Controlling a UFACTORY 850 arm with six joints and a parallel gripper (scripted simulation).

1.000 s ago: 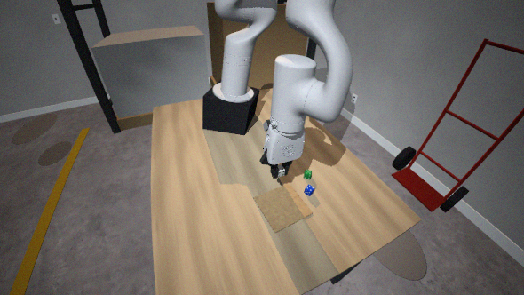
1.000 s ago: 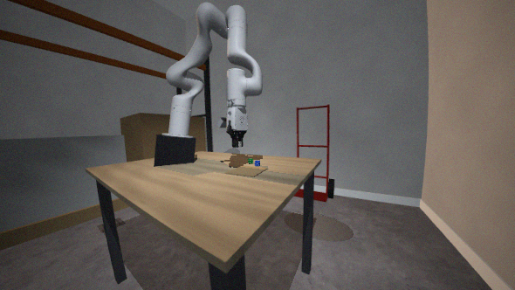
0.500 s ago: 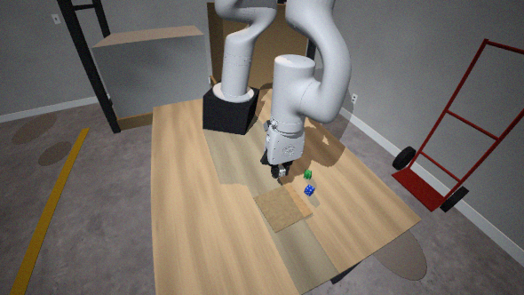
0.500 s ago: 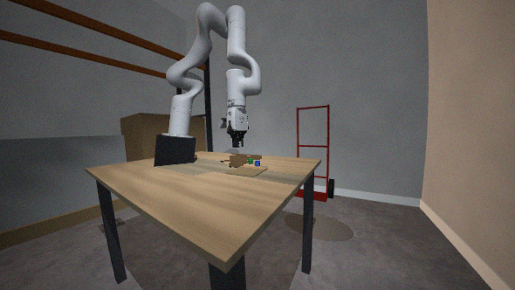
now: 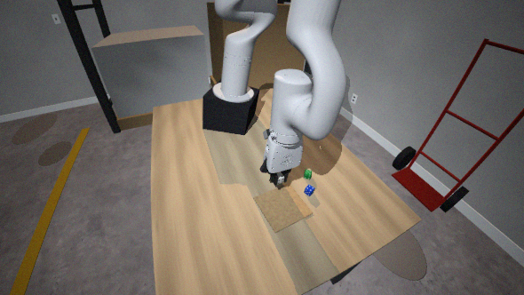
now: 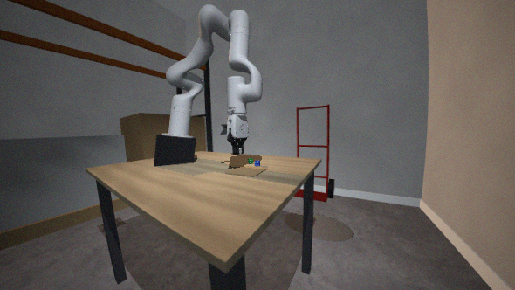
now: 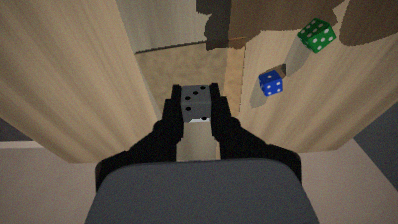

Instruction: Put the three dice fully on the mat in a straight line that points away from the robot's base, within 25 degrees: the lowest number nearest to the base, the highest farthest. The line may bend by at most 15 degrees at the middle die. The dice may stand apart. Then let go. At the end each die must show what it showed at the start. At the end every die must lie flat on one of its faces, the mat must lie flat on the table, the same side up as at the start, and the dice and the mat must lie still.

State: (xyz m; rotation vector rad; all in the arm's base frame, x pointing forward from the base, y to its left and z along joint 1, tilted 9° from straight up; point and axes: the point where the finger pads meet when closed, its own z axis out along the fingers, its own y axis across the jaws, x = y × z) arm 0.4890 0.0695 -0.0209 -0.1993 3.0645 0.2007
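Right now the tan mat is 5 cm ahead of my hand, 1 cm to the left of it and 9 cm below it. From my hand the other things lie so: white die (1 cm below); then green die (5 cm behind, 14 cm to the left, 8 cm below); then blue die (2 cm ahead, 11 cm to the left, 8 cm below).
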